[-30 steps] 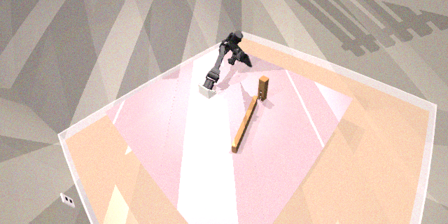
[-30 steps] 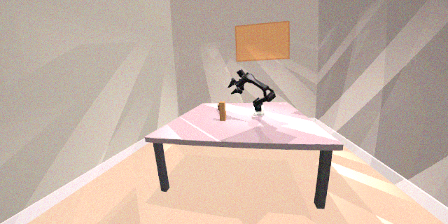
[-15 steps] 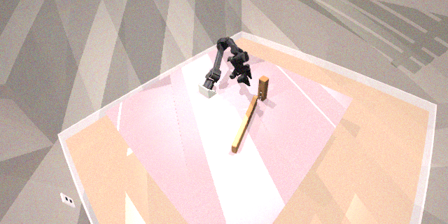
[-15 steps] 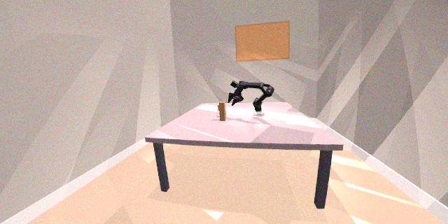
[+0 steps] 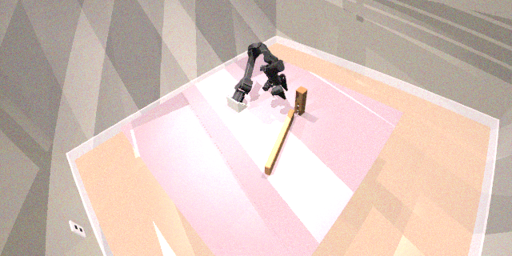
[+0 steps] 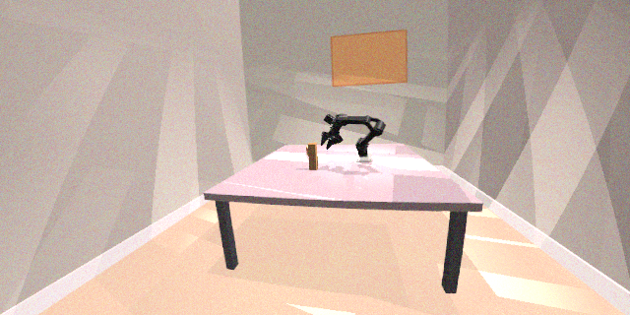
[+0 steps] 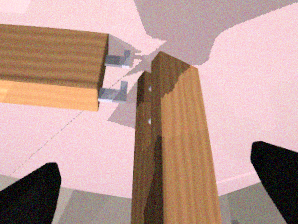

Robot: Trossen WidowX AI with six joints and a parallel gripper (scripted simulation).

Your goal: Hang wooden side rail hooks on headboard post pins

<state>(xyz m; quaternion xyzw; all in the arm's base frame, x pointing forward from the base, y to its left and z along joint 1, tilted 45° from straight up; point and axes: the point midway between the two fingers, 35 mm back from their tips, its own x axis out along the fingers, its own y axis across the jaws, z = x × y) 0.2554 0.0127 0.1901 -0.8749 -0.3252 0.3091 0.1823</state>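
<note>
My gripper tip is now 70 mm short of the wooden headboard post, 60 mm above it and 50 mm to the right of it.
</note>
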